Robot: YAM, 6 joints.
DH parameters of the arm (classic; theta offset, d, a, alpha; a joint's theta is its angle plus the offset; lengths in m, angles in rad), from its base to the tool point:
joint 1: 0 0.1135 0.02 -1.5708
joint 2: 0 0 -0.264 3.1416
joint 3: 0.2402 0 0.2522 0
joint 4: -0.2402 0 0.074 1.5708
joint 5: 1.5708 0 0 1.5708
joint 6: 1.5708 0.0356 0 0
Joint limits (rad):
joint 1: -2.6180..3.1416
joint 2: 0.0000..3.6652
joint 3: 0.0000..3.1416
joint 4: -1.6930..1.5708
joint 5: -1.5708..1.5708
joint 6: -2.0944..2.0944
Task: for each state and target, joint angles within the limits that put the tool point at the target. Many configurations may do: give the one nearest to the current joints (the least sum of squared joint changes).
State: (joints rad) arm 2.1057 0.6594 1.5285 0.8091 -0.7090 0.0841
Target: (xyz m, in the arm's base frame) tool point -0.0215 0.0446 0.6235
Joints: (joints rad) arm 1.7162 0.9416 1.5660 0.7673 -0.4291 0.0841
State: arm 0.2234 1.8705 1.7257 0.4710 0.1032 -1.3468
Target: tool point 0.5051 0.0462 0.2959
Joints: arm 0.0989 2.0868 1.6543 0.4417 0.1101 -1.3468
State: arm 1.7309 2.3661 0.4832 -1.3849 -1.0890 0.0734
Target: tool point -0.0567 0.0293 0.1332
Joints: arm 2.1257 1.8930 0.2297 -1.6930 -1.1682 0.0734
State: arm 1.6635 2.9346 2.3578 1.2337 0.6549 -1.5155
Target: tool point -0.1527 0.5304 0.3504
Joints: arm 1.8892 2.6609 2.5126 1.2513 0.6320 -1.5155
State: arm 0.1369 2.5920 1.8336 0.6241 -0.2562 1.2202
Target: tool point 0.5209 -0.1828 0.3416
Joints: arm -0.3517 2.3207 2.0495 0.6751 -0.2214 1.2202
